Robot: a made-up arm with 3 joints. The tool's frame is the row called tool. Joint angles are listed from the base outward. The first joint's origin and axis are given. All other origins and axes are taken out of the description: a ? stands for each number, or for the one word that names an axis. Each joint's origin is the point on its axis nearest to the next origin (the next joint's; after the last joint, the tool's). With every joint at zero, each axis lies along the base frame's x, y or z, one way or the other. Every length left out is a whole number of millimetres.
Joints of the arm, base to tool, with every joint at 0 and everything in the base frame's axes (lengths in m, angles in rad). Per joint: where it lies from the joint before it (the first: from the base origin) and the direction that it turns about. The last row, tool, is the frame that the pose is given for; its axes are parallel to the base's.
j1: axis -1 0 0 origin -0.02 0 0.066
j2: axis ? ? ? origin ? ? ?
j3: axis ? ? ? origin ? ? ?
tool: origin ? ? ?
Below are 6 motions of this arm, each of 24 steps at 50 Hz.
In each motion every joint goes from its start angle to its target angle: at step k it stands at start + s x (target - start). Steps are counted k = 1, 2, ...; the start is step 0. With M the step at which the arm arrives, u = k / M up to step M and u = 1 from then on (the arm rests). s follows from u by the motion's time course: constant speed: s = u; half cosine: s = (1 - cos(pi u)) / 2; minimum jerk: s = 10 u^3 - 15 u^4 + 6 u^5.
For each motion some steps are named. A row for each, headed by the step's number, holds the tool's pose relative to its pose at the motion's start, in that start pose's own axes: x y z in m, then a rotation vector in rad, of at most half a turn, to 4 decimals.
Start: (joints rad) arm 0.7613 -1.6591 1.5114
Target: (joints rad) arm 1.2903 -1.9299 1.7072
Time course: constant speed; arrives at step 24
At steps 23, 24:
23: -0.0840 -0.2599 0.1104 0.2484 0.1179 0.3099
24: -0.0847 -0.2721 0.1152 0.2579 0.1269 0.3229

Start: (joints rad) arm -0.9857 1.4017 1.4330
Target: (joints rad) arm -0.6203 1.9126 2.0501
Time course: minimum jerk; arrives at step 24
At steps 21, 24:
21: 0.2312 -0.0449 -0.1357 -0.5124 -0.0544 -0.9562
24: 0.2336 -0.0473 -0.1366 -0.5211 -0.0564 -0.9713

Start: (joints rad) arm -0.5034 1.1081 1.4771
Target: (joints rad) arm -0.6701 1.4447 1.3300
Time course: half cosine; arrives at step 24
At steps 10, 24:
10: -0.0378 -0.0535 -0.0211 -0.1209 0.0390 0.1114
24: -0.0940 -0.1621 -0.0458 -0.3240 0.1041 0.3060

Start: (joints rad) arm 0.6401 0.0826 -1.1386
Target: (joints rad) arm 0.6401 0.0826 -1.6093
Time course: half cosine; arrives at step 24
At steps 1, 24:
1: -0.0005 0.0000 0.0000 0.0000 0.0000 0.0020
24: -0.1131 -0.0185 0.0000 0.0000 0.0000 0.4707

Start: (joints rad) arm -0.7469 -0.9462 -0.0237
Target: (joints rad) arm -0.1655 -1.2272 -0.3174
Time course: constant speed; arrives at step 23
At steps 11, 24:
11: -0.1913 -0.0328 -0.1213 -0.1596 -0.1196 0.3761
24: -0.3796 -0.1459 -0.2449 -0.3190 -0.2267 0.8062

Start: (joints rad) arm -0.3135 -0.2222 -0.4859
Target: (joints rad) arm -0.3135 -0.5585 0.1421
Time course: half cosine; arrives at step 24
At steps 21, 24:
21: 0.1789 -0.0762 0.0447 -0.0600 -0.3229 -0.5988
24: 0.1845 -0.0806 0.0487 -0.0585 -0.3368 -0.6220

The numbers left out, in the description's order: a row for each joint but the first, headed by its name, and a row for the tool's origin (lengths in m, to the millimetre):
j2: axis 0 1 0, xyz 0 0.56 0.021
j3: axis 0 0 -1, xyz 0.066 0 -0.171
tool: xyz 0.018 0.245 0

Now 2 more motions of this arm.
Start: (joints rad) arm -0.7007 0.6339 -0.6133
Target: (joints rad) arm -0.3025 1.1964 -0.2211
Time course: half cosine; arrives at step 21
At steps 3, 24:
3: 0.0073 -0.0043 -0.0106 0.0029 0.0319 -0.0313
24: 0.1105 -0.1480 -0.2361 0.0000 0.6173 -0.6996

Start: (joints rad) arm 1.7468 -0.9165 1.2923
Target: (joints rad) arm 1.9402 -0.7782 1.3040
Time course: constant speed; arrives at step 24
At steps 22, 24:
22: -0.0387 -0.1034 -0.1038 -0.1532 -0.0782 0.1229
24: -0.0407 -0.1134 -0.1130 -0.1673 -0.0863 0.1334

